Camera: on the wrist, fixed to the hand. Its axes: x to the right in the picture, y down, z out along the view.
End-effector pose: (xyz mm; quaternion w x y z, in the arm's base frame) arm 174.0 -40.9 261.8 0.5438 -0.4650 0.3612 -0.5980
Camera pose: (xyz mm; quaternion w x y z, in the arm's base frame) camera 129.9 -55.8 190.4 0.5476 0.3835 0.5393 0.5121
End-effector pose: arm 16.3 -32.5 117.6 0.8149 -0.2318 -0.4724 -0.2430
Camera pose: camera 93.8 -29.4 82.3 0.2790 -0.4870 0.3083 0.7680
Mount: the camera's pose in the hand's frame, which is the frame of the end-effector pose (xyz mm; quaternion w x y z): 2.0 55.3 -64.8 0.0080 -0.0443 0.0867 0.9952
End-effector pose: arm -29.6 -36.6 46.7 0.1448 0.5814 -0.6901 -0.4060
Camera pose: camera -24.5 -64.2 127.2 0.4908 -0.6533 -0.5536 0.1607
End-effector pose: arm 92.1 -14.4 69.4 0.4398 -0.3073 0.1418 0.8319
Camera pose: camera 71.0 -77.6 16.3 0.8503 -0.0471 -0.3082 -0.4240
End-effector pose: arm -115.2 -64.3 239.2 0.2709 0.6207 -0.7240 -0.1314
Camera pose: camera -125.1 -46.0 321.8 0.2232 -0.7161 -0.5942 0.2903
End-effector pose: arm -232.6 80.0 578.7 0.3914 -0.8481 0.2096 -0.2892
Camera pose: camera -280.7 10.2 570.0 0.2352 0.2095 0.8925 0.3230
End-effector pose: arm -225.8 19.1 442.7 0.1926 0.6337 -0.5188 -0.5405
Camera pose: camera -193.6 -24.6 508.4 0.6125 -0.4729 -0.5942 0.2193
